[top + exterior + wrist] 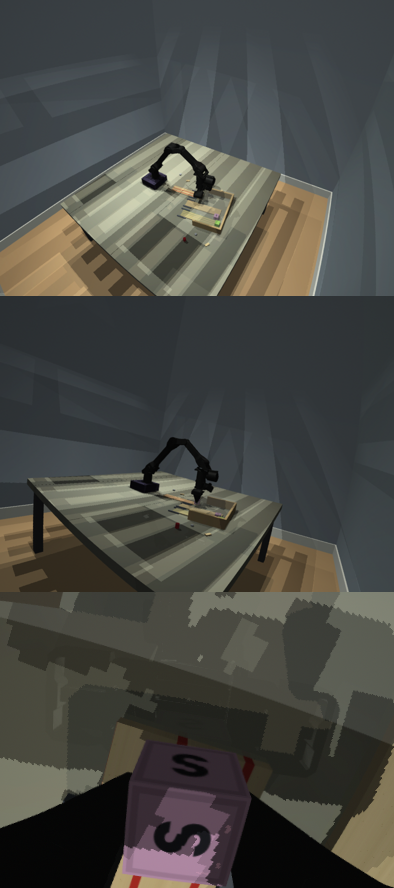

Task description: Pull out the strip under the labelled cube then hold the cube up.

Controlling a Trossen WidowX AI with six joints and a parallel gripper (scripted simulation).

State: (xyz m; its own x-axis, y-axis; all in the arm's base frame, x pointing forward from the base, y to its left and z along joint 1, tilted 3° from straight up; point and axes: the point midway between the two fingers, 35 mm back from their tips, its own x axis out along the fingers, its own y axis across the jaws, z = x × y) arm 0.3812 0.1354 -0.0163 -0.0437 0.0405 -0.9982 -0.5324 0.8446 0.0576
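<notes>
Right now the red-lined strip is 100 mm behind my gripper tip, 40 mm to the right of it and 10 mm below it. Also, from my gripper tip: grey piece (210 mm ahead, 250 mm to the right, 10 mm below).
</notes>
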